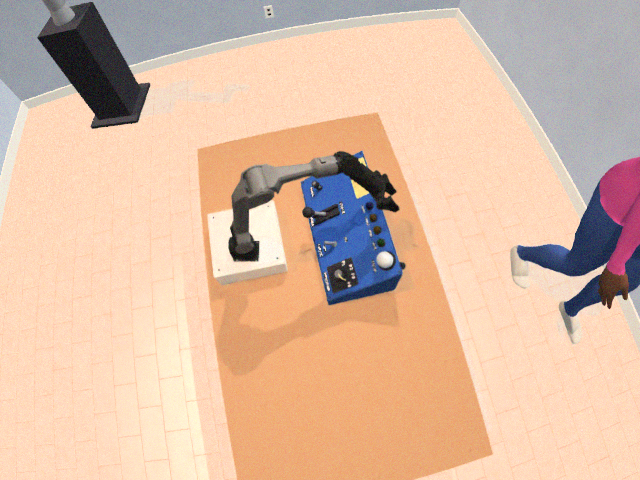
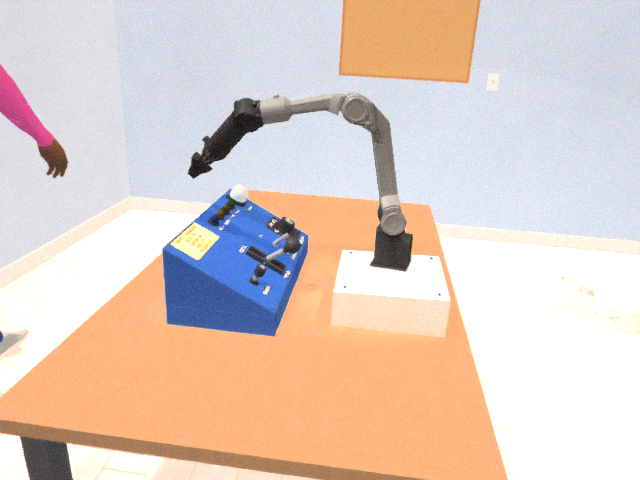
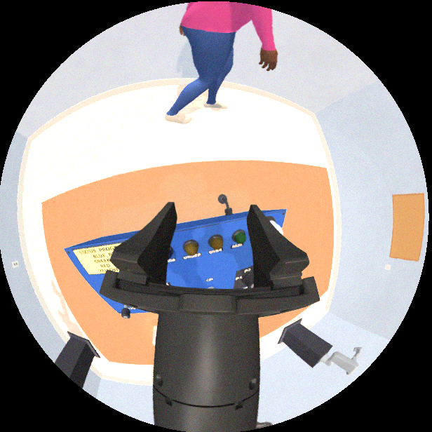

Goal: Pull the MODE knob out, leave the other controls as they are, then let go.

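Note:
The blue sloped console (image 1: 356,263) (image 2: 217,294) (image 3: 187,275) carries the controls. The MODE label is too blurred to read. A small black knob on a short stem (image 1: 316,185) (image 2: 260,271) (image 3: 125,313) stands at one lower corner. A rotary selector (image 1: 339,275) sits on a dark plate at the other lower corner. Between them are a black-ball lever (image 1: 308,212) (image 2: 292,241) and a metal toggle (image 1: 329,243). My gripper (image 1: 395,199) (image 2: 200,170) (image 3: 211,210) is open and empty, above and beyond the console's upper edge, apart from the controls.
Several round buttons, including a green one (image 1: 381,242) (image 3: 240,237), and a white dome (image 1: 384,259) (image 2: 238,193) line the upper edge. A dark knob on a bent stem (image 1: 402,265) (image 3: 222,199) projects behind. My white base block (image 1: 268,227) (image 2: 387,315) stands opposite. A person (image 1: 594,227) (image 3: 210,55) is beyond the table.

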